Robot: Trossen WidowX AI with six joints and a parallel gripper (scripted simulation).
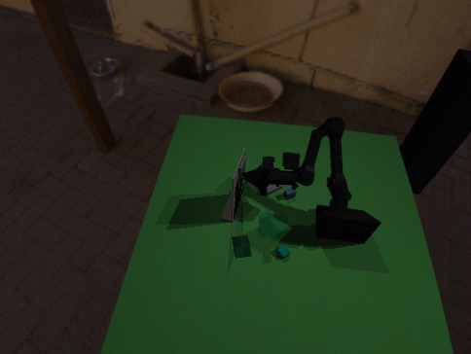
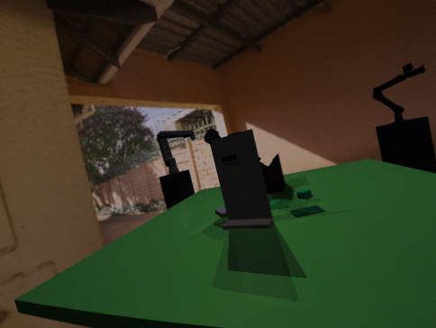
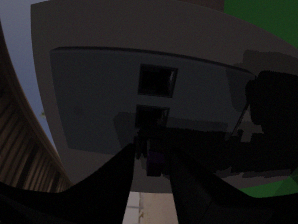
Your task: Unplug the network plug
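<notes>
Now: gripper tip right at the plug. Round my gripper tip: upright panel: 20 mm ahead, 10 mm to the right, 90 mm below; grey flat tile: 130 mm behind, 140 mm to the right, 230 mm below; green patch: 150 mm behind, 80 mm to the left, 240 mm below.
</notes>
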